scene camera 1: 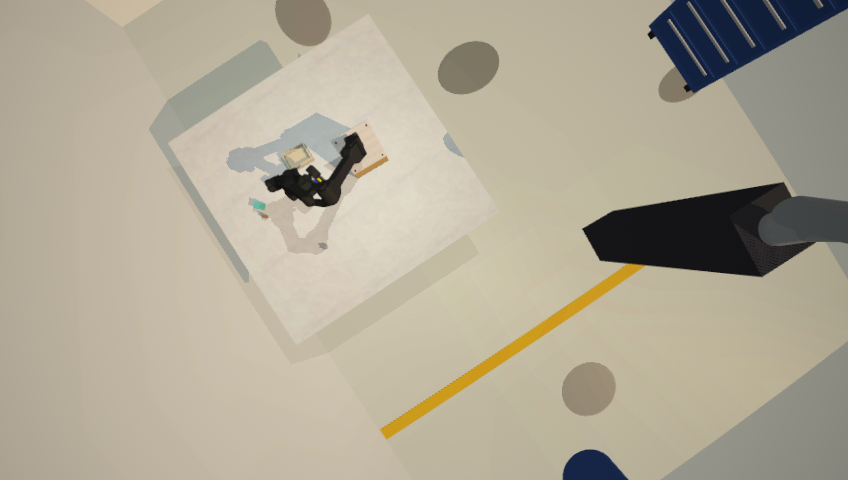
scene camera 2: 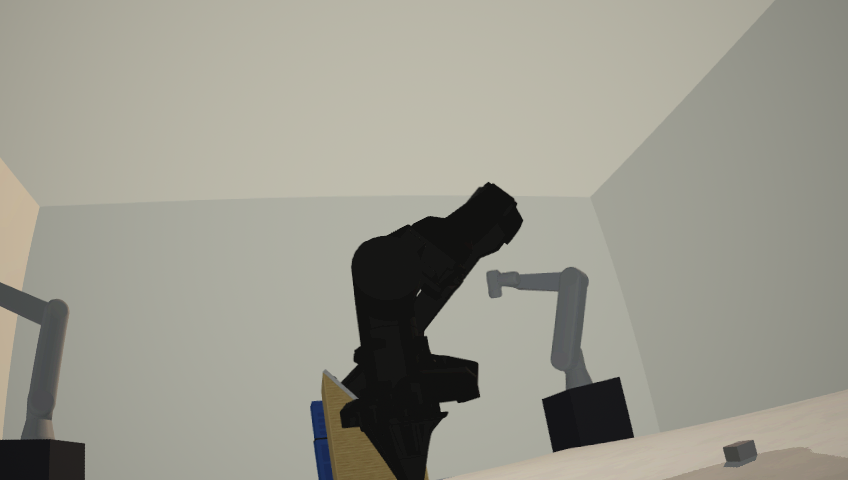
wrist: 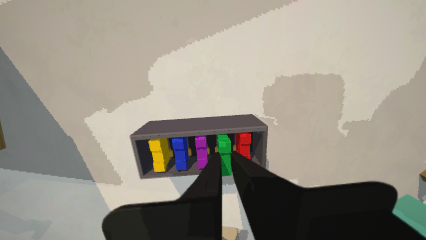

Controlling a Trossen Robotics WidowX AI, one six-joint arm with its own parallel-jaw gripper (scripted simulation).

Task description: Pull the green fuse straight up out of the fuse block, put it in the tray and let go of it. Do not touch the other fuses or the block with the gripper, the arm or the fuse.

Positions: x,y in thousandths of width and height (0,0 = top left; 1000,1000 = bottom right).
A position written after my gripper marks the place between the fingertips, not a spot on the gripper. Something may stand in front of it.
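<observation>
I am carrying a green fuse in my gripper (wrist: 527,652).
</observation>
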